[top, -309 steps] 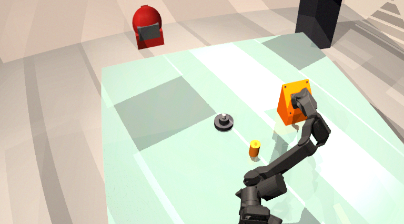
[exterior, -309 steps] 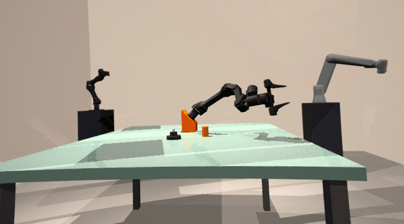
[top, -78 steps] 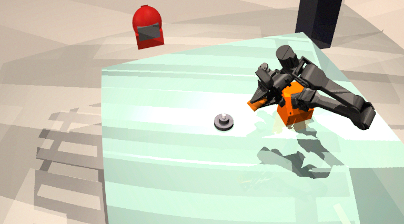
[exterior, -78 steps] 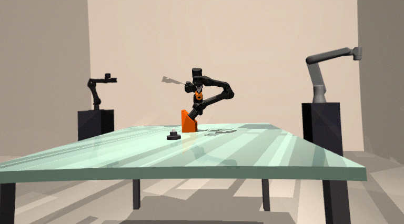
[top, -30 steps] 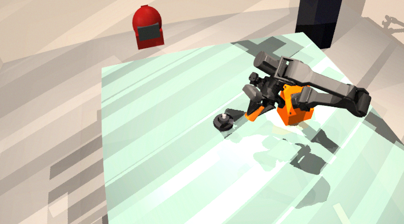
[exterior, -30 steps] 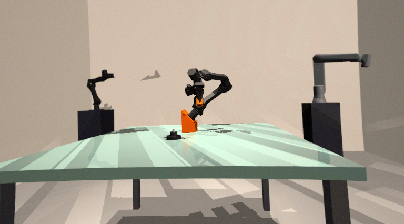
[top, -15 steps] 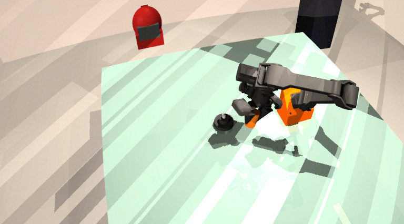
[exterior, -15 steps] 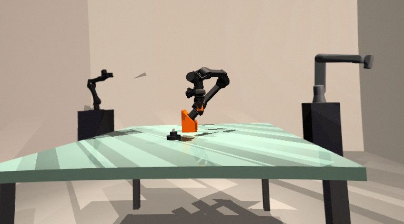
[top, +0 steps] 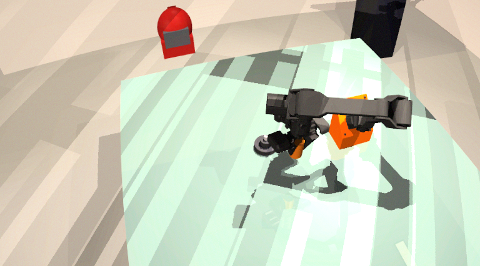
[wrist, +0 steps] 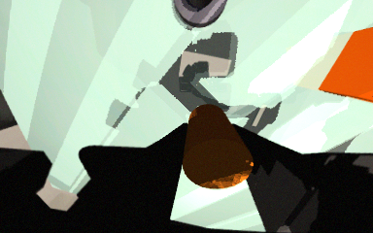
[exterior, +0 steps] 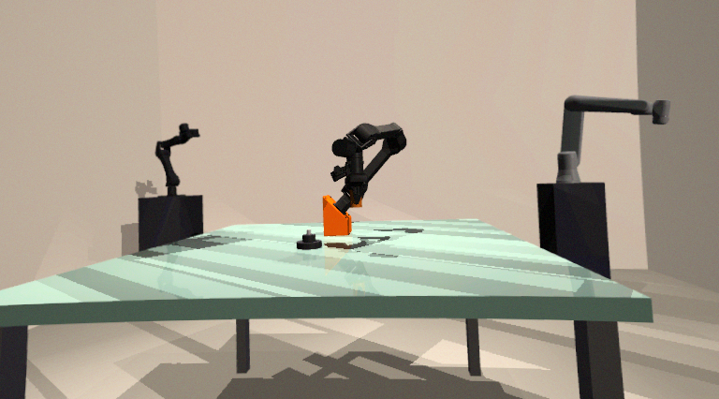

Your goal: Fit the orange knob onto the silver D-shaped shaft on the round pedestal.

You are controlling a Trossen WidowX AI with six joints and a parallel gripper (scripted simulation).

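The pedestal is 5 cm ahead of my gripper tip, 16 cm to the right of it and 11 cm below it. Round my gripper tip: orange knob 3 cm above.
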